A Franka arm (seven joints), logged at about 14 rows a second.
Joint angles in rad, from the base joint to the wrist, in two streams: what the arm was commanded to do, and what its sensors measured. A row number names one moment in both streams.
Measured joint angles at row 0:
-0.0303, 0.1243, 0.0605, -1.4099, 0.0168, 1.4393, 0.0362
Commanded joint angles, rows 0 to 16:
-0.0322, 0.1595, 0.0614, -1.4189, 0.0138, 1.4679, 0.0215
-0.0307, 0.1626, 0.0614, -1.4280, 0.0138, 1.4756, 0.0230
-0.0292, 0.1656, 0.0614, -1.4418, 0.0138, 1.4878, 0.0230
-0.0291, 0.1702, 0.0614, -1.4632, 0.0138, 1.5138, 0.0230
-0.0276, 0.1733, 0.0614, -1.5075, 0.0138, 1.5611, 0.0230
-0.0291, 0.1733, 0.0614, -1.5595, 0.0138, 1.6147, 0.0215
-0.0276, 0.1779, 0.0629, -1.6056, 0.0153, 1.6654, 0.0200
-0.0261, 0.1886, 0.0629, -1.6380, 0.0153, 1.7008, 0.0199
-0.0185, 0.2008, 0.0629, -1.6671, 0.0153, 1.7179, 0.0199
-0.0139, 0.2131, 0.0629, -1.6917, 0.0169, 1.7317, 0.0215
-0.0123, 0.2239, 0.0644, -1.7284, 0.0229, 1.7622, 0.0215
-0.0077, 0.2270, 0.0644, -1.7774, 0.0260, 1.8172, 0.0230
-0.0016, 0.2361, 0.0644, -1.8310, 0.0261, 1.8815, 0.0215
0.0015, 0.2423, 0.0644, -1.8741, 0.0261, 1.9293, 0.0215
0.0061, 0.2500, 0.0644, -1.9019, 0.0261, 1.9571, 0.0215
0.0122, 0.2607, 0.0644, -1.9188, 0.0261, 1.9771, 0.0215
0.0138, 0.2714, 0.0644, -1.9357, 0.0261, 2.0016, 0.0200
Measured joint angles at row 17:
0.0071, 0.2821, 0.0662, -1.8811, 0.0175, 1.9516, 0.0330
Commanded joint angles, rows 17 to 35:
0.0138, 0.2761, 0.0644, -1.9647, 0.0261, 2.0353, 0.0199
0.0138, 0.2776, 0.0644, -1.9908, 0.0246, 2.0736, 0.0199
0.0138, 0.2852, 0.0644, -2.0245, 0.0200, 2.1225, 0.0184
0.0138, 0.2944, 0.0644, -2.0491, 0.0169, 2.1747, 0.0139
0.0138, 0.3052, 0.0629, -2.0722, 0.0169, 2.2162, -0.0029
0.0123, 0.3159, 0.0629, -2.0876, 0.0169, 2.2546, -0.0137
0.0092, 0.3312, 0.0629, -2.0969, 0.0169, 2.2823, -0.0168
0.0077, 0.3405, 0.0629, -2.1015, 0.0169, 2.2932, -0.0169
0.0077, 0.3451, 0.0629, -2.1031, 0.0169, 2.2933, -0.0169
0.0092, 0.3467, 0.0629, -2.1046, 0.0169, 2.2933, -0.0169
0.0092, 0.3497, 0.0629, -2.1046, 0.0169, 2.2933, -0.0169
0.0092, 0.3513, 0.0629, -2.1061, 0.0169, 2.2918, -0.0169
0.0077, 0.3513, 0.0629, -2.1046, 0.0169, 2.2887, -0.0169
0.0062, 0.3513, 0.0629, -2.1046, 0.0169, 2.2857, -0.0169
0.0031, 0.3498, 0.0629, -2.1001, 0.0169, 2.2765, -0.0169
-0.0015, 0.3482, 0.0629, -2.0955, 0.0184, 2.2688, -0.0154
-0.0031, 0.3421, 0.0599, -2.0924, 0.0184, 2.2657, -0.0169
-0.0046, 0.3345, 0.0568, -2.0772, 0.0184, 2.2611, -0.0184
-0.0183, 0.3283, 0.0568, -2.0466, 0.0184, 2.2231, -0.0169
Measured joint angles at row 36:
0.0058, 0.3623, 0.0553, -2.0797, 0.0159, 2.2775, -0.0002
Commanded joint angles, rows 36 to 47:
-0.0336, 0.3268, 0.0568, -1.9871, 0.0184, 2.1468, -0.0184
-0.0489, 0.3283, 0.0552, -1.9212, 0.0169, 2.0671, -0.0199
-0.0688, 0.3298, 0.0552, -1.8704, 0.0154, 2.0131, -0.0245
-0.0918, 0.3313, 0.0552, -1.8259, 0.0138, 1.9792, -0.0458
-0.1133, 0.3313, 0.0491, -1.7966, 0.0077, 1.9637, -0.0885
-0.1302, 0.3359, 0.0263, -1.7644, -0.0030, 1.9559, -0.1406
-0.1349, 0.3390, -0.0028, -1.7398, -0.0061, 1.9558, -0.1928
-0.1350, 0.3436, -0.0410, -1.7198, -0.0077, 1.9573, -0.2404
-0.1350, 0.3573, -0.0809, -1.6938, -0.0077, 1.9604, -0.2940
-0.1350, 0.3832, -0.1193, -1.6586, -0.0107, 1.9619, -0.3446
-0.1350, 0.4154, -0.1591, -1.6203, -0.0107, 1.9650, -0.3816
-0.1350, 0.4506, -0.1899, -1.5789, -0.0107, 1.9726, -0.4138
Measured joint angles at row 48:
-0.1329, 0.3650, -0.1432, -1.6936, -0.0013, 1.9911, -0.3417
